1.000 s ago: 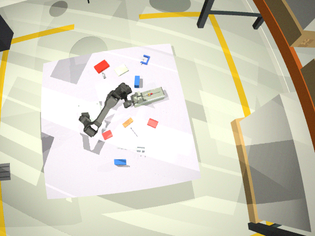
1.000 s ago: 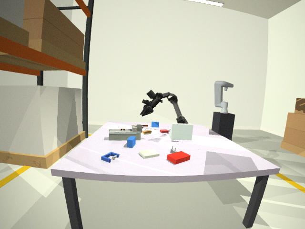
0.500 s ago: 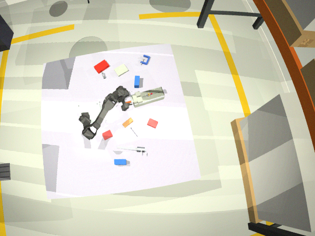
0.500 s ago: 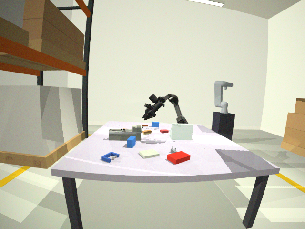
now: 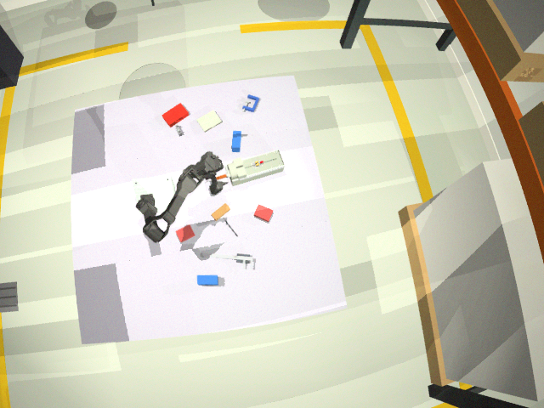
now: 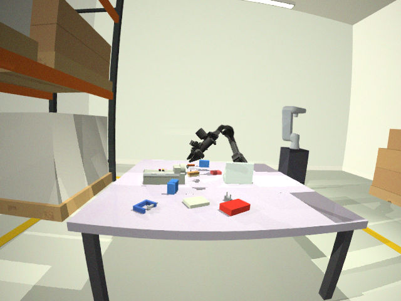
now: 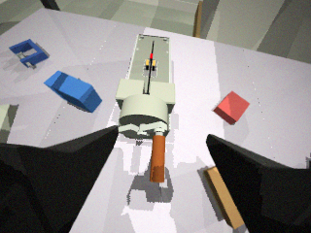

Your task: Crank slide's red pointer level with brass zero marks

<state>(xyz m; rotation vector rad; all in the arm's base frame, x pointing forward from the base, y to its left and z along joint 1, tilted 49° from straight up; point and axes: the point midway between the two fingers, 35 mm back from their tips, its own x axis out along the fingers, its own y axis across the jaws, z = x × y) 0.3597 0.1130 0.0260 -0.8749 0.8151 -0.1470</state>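
The crank lies 1 cm behind my gripper tip, 1 cm to the left of it and 4 cm below it. Also, from my gripper tip: red pointer 18 cm ahead, 6 cm to the left, 6 cm below; then orange-brown crank handle 2 cm behind, 3 cm below; then brown block 4 cm behind, 14 cm to the right, 13 cm below.
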